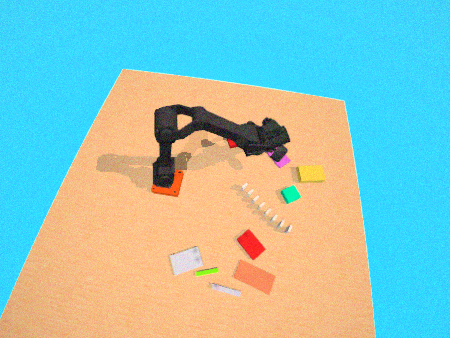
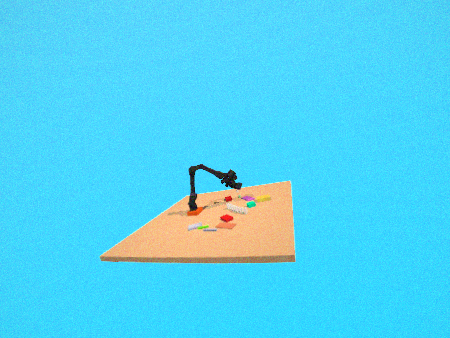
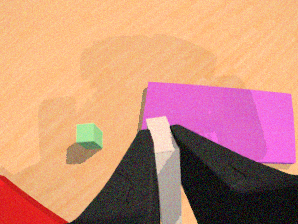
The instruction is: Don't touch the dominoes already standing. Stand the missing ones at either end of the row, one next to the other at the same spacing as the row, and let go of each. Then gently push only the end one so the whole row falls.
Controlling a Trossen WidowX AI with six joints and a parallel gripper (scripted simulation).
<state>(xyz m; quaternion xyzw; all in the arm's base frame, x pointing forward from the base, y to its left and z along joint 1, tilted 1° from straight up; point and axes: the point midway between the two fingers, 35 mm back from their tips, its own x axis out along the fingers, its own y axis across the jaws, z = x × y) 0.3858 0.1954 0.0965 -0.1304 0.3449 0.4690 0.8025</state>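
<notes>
Right now my gripper tip is 11 cm above the magenta slab and 6 cm short of it. From my gripper tip the other things lie so: orange slab (53 cm to the right, 11 cm below); green block (20 cm to the right, 13 cm ahead, 10 cm below); yellow block (22 cm ahead, 10 cm below, 9 cm to the right).
</notes>
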